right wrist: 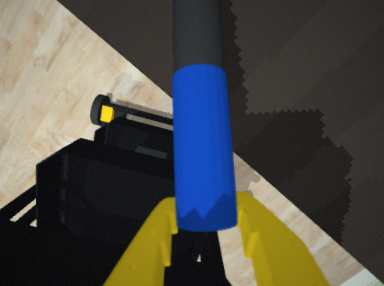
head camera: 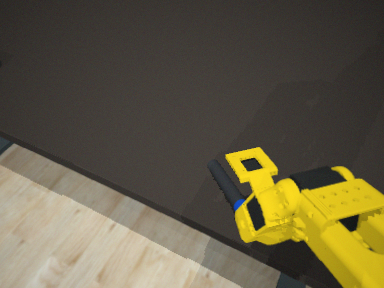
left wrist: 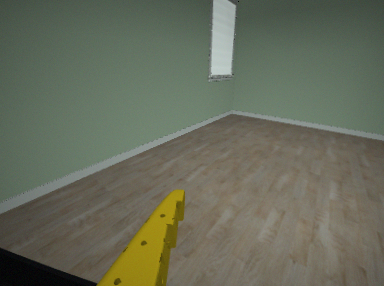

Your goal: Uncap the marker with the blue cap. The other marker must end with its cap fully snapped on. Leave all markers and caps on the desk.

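Frame: origin at the left arm's base, x ahead, y left, z up, level; metres.
Seen in the pictures: left end effector, tool point: [left wrist: 184,200]; right end effector, tool point: [right wrist: 177,210] [head camera: 249,232].
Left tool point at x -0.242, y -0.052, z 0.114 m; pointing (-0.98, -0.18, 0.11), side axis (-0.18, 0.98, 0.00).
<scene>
Pixels of each thing's top centre, then the offset from my left tool point to it. "spot": a spot on its surface instead. Level surfaces: height alone.
- blue cap, middle of its top: [right wrist: 208,175] [head camera: 252,208] 0.494 m ahead, 0.179 m right, 0.077 m down
- desk, its level: 0.168 m down
- small dark shape, surface spot: [head camera: 0,63] spot: 0.835 m ahead, 0.259 m left, 0.161 m down
- Wooden floor, its level: 0.888 m down
The blue-capped marker has a dark body [head camera: 225,182] [right wrist: 198,32] and a blue cap [head camera: 239,204] [right wrist: 204,145]; the body meets the cap with no gap showing. My right gripper [right wrist: 207,212] is shut on the end of the blue cap, one jaw on each side. In the head camera the marker points up and left from the gripper, over the desk [head camera: 125,100] [right wrist: 300,60] near its front edge. My left gripper shows one notched jaw in the left wrist view, away from the desk, so it is fully open. The other marker cannot be made out.
A small dark shape [head camera: 1,63] is cut off at the left edge of the head camera. Wooden floor [head camera: 60,220] [left wrist: 280,200] lies below the desk's front edge. The black cart base [right wrist: 115,190] shows in the right wrist view. Green walls [left wrist: 100,75] stand beyond the left arm.
</scene>
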